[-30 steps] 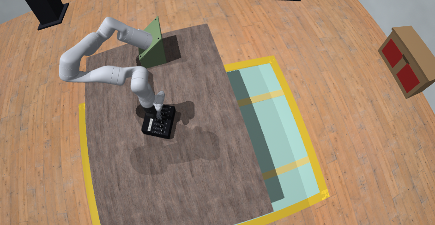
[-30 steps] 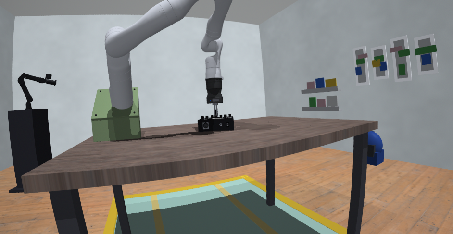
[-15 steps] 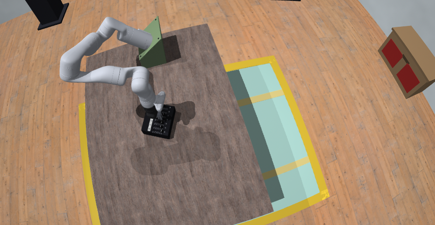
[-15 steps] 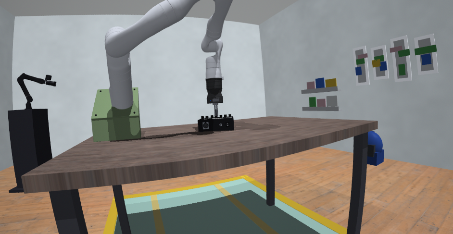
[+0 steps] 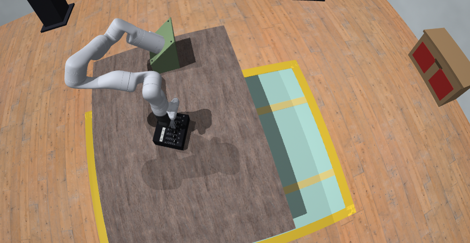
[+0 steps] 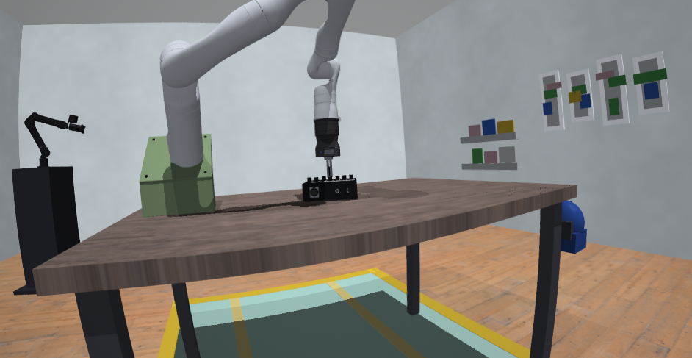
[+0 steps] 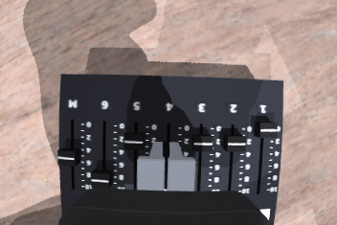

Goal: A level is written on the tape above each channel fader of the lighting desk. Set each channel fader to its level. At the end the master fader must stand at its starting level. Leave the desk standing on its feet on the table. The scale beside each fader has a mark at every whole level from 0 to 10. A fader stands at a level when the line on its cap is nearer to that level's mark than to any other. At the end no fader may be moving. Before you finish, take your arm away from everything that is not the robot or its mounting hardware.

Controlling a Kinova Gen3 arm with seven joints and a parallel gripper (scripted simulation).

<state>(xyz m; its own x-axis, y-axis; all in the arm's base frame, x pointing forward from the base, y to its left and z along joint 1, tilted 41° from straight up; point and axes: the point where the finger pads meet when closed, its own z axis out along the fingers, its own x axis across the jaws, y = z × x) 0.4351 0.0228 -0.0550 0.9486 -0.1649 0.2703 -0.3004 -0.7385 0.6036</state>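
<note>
My gripper is now 6 cm past the master fader cap, 2 cm to the right of it and 2 cm above it.
</note>
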